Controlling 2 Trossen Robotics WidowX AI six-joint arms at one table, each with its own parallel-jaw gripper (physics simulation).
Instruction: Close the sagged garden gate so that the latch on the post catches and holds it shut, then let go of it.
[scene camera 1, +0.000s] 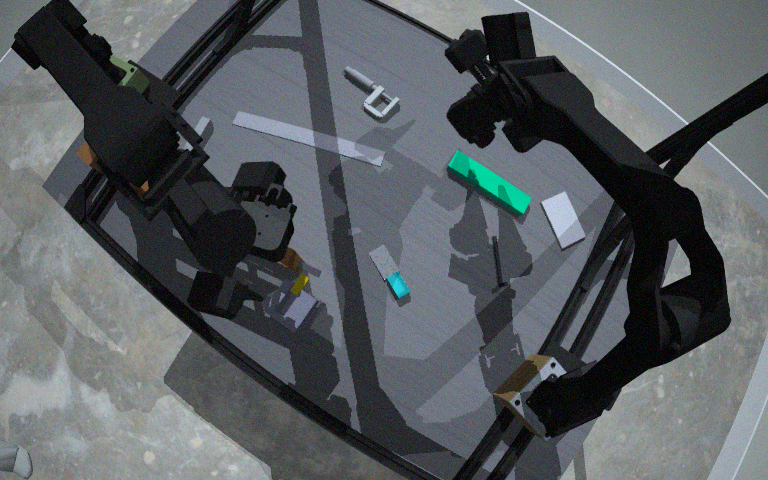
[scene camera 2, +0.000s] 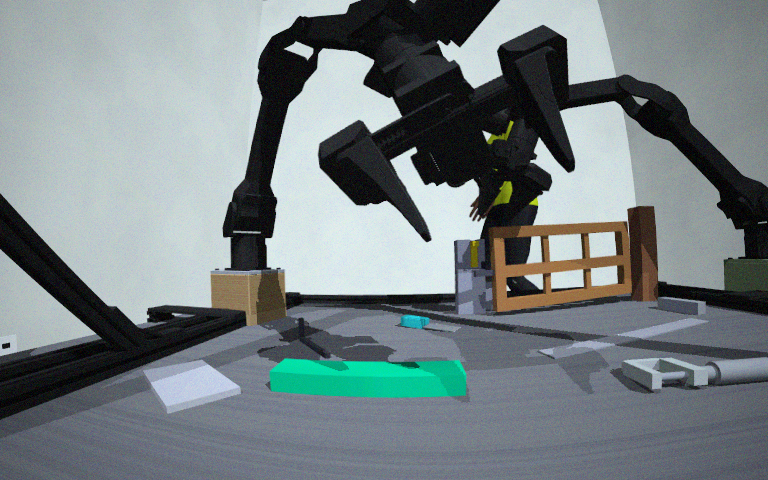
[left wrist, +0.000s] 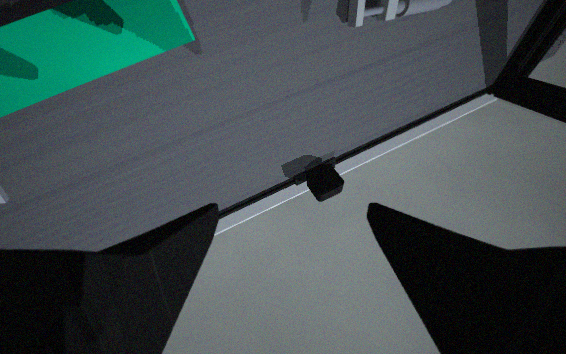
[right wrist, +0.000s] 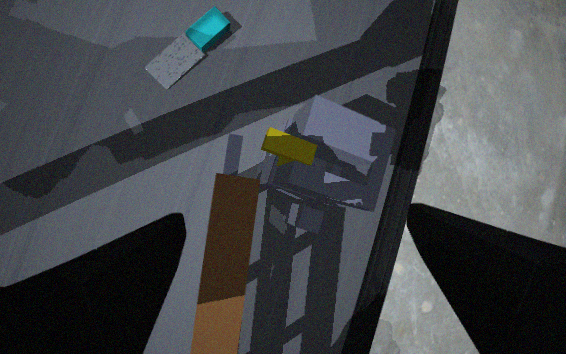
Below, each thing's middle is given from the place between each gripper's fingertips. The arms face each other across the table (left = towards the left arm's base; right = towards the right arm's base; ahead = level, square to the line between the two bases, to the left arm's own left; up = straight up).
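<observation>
My left hand is 190 mm to the left of the grey clamp (scene camera 2: 643, 371), 70 mm short of it and 130 mm above it. Counting from my left hand again, I find the brown wooden gate (scene camera 2: 499, 271) 430 mm ahead, 220 mm to the right and 50 mm below, and the yellow latch (right wrist: 289, 148) 420 mm ahead, 50 mm to the right and 30 mm below. The cyan-tipped scraper (scene camera 1: 382, 259) is 310 mm ahead of my left hand, 40 mm to the left of it and 130 mm below it.
My right gripper is 4 cm to the right of the yellow latch and 7 cm above it. From that same right hand, the brown wooden gate is 1 cm ahead, 13 cm to the right and 9 cm below. The grey clamp is 35 cm behind my right hand, 11 cm to the right of it and 17 cm below it, whereas the cyan-tipped scraper is 11 cm behind my right hand, 12 cm to the left of it and 17 cm below it.
</observation>
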